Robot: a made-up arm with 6 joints.
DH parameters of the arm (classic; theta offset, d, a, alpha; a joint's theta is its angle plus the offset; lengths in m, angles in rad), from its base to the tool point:
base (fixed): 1.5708 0.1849 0 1.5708
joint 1: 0 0.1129 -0.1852 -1.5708
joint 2: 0 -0.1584 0.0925 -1.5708
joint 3: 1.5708 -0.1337 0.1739 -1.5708
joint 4: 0 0.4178 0.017 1.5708
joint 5: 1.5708 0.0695 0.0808 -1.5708
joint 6: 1.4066 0 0.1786 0
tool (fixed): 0.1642 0.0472 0 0
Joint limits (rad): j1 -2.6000..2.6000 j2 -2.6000..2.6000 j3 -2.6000..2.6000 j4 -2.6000..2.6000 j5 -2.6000..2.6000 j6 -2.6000..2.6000
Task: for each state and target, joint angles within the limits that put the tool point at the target. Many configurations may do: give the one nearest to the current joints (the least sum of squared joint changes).
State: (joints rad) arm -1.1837 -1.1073 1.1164 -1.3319 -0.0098 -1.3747
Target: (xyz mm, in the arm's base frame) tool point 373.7 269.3 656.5
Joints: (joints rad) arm -0.9641 -0.9632 1.7818 -1.2689 0.2474 -1.6210
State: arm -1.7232 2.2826 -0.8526 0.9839 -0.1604 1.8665
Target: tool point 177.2 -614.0 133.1
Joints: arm -1.2653 2.2000 -0.5251 1.0301 -0.3470 2.3473
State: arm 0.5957 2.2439 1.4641 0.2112 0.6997 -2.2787
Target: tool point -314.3 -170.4 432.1
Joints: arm 0.1495 1.5383 2.1366 -0.3130 0.8290 -1.9362
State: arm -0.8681 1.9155 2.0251 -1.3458 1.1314 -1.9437
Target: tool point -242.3 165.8 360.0
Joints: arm -0.7725 1.9084 1.8797 -1.2686 1.2888 -2.0025
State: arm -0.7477 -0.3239 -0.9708 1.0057 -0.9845 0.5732
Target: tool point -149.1 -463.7 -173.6
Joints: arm -0.1236 -1.3577 -0.3887 1.1884 -0.9433 0.5478
